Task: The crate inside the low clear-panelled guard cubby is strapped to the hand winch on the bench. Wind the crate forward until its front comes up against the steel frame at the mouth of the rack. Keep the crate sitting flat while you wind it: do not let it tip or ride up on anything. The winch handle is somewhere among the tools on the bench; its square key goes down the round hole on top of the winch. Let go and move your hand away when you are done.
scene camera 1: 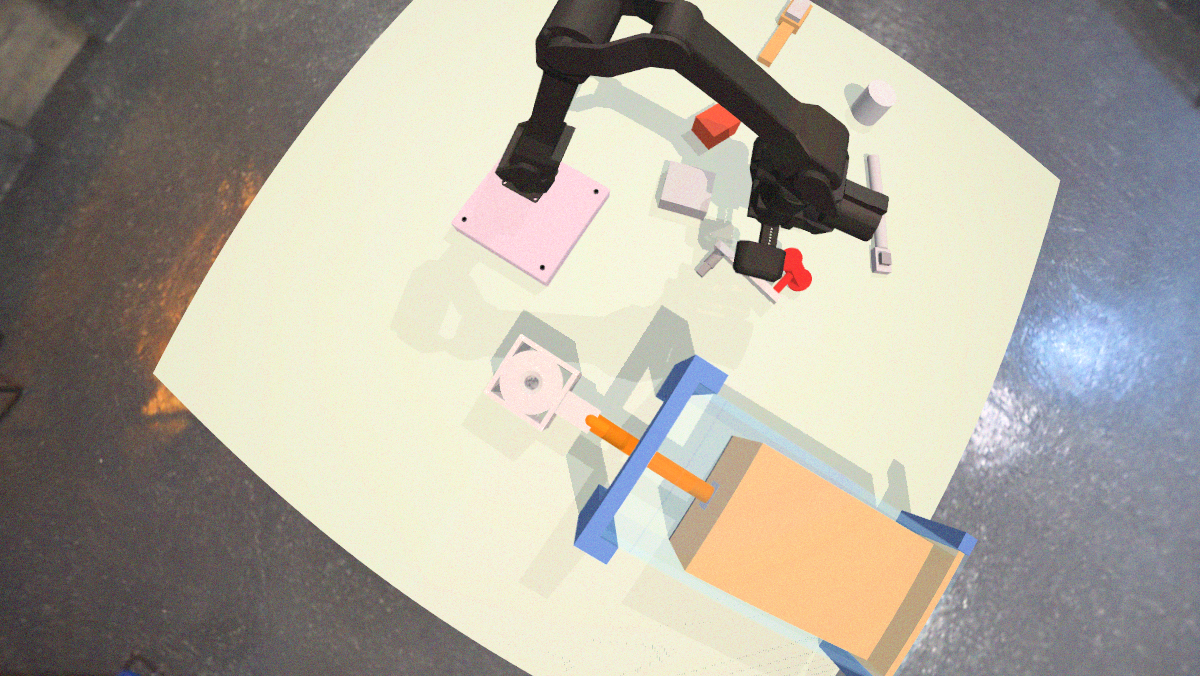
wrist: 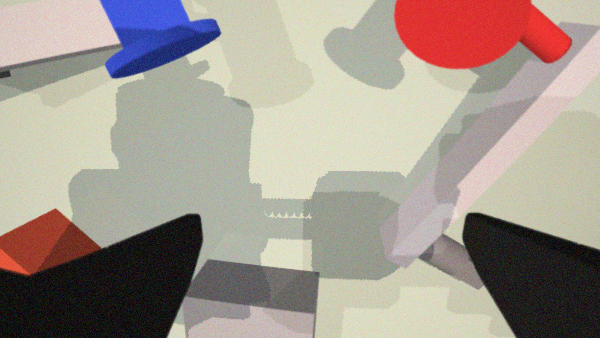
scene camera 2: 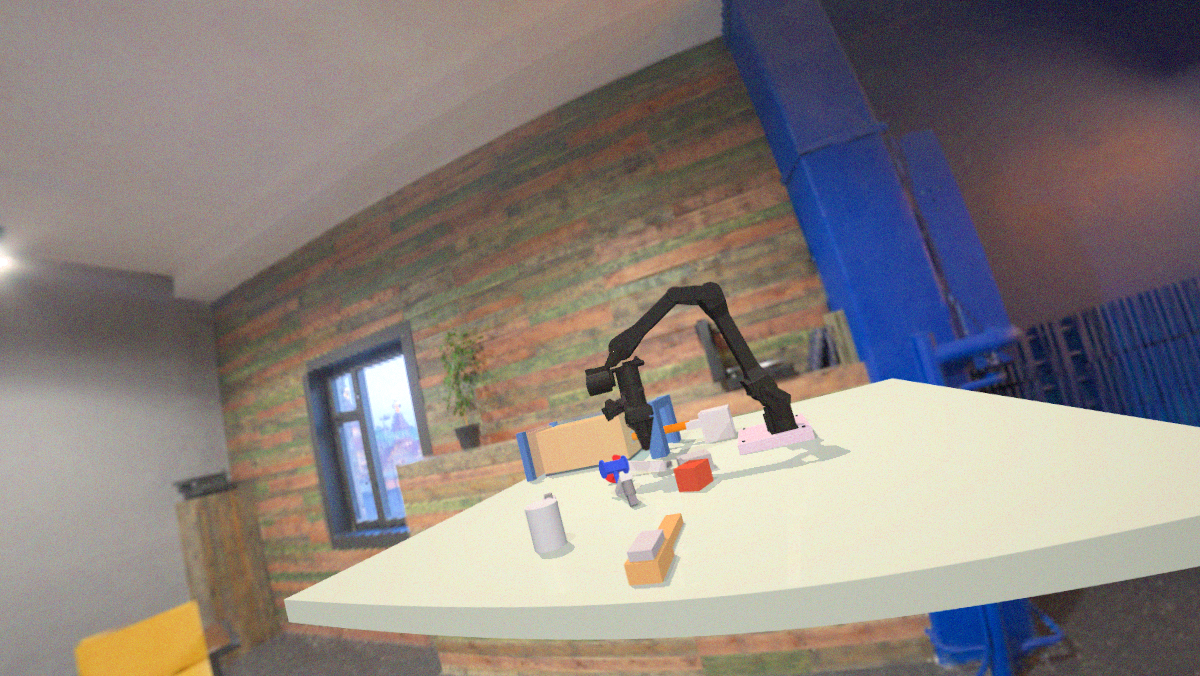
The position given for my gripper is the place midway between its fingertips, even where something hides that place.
Observation:
I see my gripper (scene camera 1: 752, 221), a grey cube (scene camera 1: 687, 190), a red cube (scene camera 1: 716, 124), a red knob (scene camera 1: 797, 277), a blue steel frame (scene camera 1: 678, 387) and a clear-panelled guard cubby (scene camera 1: 730, 508).
My gripper also shows in the wrist view (wrist: 334, 227) and in scene camera 2 (scene camera 2: 646, 449). The blue steel frame also shows in scene camera 2 (scene camera 2: 658, 430). The clear-panelled guard cubby is seen too in scene camera 2 (scene camera 2: 576, 444).

